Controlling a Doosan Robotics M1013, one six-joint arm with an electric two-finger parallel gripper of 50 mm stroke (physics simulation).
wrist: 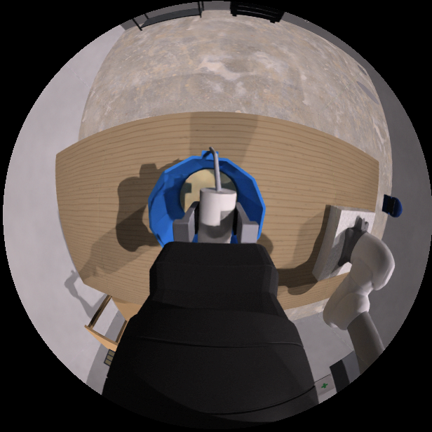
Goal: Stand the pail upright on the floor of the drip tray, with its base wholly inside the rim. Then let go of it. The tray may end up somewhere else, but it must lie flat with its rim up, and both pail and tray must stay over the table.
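Note:
A blue faceted pail (162,200) hangs below my gripper with its open mouth up, in the middle of the wrist view. Its round bottom looks pale yellow inside. A thin grey wire handle rises from an ear at the far side of the rim to a white cylindrical grip (215,205). My gripper (215,211) is shut on this white grip, one finger on each side. The pail looks lifted a little above the table, with its near side hidden by the gripper. I cannot make out the drip tray in the wrist view.
The wooden table (305,175) spreads around the pail, with dark shadows on its left. A pale speckled block (326,247) stands near the right edge, beside a white jointed arm (372,262). A wooden frame (102,337) lies beyond the table at lower left.

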